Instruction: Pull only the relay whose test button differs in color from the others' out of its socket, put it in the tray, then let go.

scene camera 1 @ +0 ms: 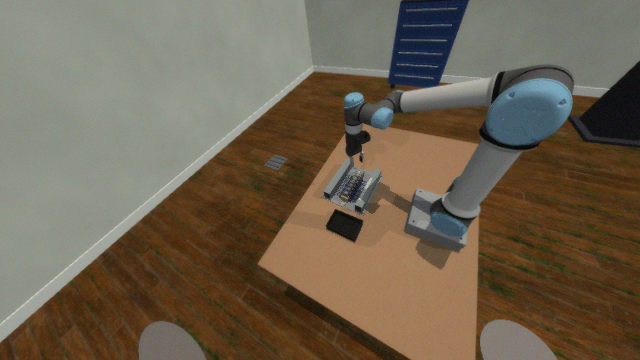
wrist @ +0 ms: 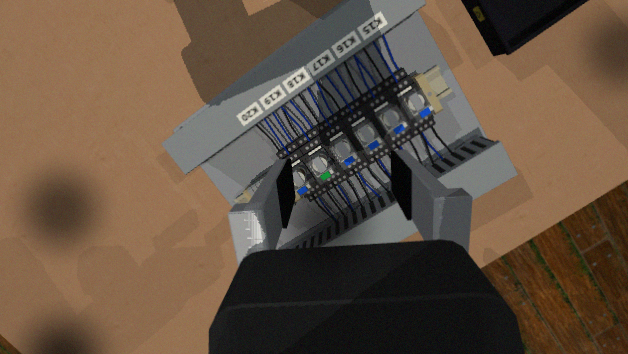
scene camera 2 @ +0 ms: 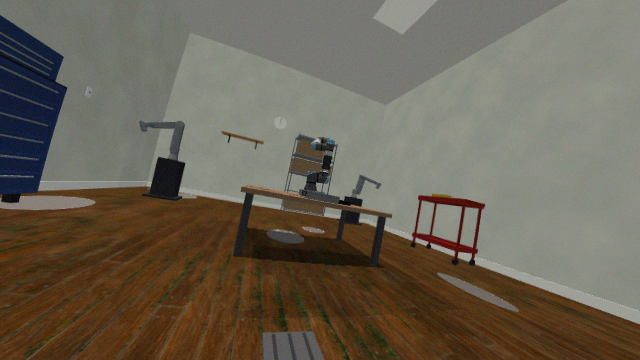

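Where they show: gripper, fingertip midpoint: (scene camera 1: 356,163) (wrist: 341,175) (scene camera 2: 324,176); arm's base, origin of the base link: (scene camera 2: 310,190).
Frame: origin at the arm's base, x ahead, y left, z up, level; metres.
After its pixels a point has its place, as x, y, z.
Note:
A row of several clear relays sits in black sockets on a grey panel. In the wrist view the relay with the green test button (wrist: 320,164) {0.476, -0.109, -0.005} is second from the left, seated in its socket; the others have blue buttons, such as the relay beside it (wrist: 343,149) {0.481, -0.081, -0.005}. The leftmost relay (wrist: 299,179) {0.472, -0.136, -0.005} is partly hidden by a finger. My gripper (wrist: 341,175) {0.464, -0.073, 0.154} (scene camera 1: 356,159) {0.464, -0.073, 0.154} is open and empty, above the panel. The row runs slanted across the wrist view, and the green-button relay appears nearer the left finger. The black tray (scene camera 1: 341,234) {0.459, 0.233, -0.054} (wrist: 487,35) {0.507, 0.114, -0.061} lies beside the panel.
Grey wire ducts (wrist: 295,90) (scene camera 1: 338,181) flank the relays; the labelled one reads K15 to K20. Blue and black wires run to the sockets. Cream end clamps (wrist: 429,94) {0.498, 0.015, -0.005} stand at the row's end. The table edge lies lower right in the wrist view.

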